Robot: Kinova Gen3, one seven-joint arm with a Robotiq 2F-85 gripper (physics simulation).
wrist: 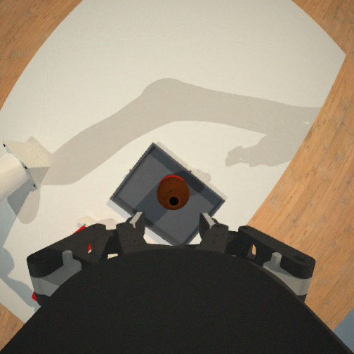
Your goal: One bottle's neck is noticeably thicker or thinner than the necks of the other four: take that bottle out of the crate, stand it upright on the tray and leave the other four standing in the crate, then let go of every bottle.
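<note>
A brown bottle (173, 192) with a red band stands upright on the dark grey tray (131, 172), near the tray's middle, its dark mouth facing up. My gripper (171, 222) is open, its two fingertips apart and with no bottle between them. In the view the fingertips lie just below the bottle, over the tray's lower part. Small red parts of the crate (35, 297) show at the lower left, mostly hidden behind the gripper. The other bottles do not show in the wrist view.
The tray lies turned at an angle on a pale round-edged table top (215, 40). A white cylindrical robot base (12, 172) stands at the left edge. The arm's shadow falls across the table. Wooden floor (320, 165) shows beyond the table's edge.
</note>
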